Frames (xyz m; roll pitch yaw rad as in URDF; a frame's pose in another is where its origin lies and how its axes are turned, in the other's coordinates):
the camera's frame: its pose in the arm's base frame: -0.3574 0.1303 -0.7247 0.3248 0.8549 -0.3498
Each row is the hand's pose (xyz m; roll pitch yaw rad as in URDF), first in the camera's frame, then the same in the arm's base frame.
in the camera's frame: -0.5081 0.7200 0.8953 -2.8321 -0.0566 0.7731
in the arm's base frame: 0.2295 0.3384 0.3663 -2.0213 0.3661 0.4094
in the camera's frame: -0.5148 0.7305 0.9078 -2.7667 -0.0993 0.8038
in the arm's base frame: 0.2382 0.3416 0.3813 -1.9570 0.3145 0.3990
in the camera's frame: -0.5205 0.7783 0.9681 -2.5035 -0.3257 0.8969
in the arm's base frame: 0.2950 0.3486 0.4332 -1.6949 0.0922 0.2963
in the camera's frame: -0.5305 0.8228 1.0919 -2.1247 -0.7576 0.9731
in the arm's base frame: 0.3829 0.3194 0.5270 -1.2539 -0.2472 0.0193
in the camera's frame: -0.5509 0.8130 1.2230 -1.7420 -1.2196 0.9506
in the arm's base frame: 0.4387 0.2446 0.6219 -0.7355 -0.5141 -0.3892
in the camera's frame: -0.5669 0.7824 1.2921 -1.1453 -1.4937 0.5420
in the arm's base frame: 0.4508 0.1858 0.6706 -0.3738 -0.6171 -0.7009
